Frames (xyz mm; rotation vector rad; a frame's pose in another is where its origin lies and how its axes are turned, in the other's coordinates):
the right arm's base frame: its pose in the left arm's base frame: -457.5 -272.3 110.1 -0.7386 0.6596 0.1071
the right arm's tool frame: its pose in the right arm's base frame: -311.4 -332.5 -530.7 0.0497 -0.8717 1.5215
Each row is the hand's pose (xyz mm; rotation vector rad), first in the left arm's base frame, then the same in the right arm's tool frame.
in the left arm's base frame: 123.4 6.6 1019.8 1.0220 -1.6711 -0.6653
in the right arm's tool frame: 598.3 -920.4 1076.7 -0.6735 -2.5097 -1.5165
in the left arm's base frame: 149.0 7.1 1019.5 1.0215 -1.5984 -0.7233
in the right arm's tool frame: 595.3 -945.5 1080.9 -0.6057 -2.4817 -1.6123
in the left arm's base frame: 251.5 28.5 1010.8 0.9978 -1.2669 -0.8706
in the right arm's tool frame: 603.1 -1049.6 1092.6 -0.3049 -2.2694 -1.9381
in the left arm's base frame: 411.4 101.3 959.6 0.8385 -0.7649 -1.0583
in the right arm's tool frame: 657.9 -1223.7 1079.0 0.0698 -1.7737 -2.3847
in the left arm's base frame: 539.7 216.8 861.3 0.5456 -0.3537 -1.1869
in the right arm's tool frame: 764.0 -1380.7 1019.3 0.2447 -1.1590 -2.7141
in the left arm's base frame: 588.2 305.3 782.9 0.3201 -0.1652 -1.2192
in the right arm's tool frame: 852.4 -1453.0 962.0 0.2394 -0.7671 -2.8337
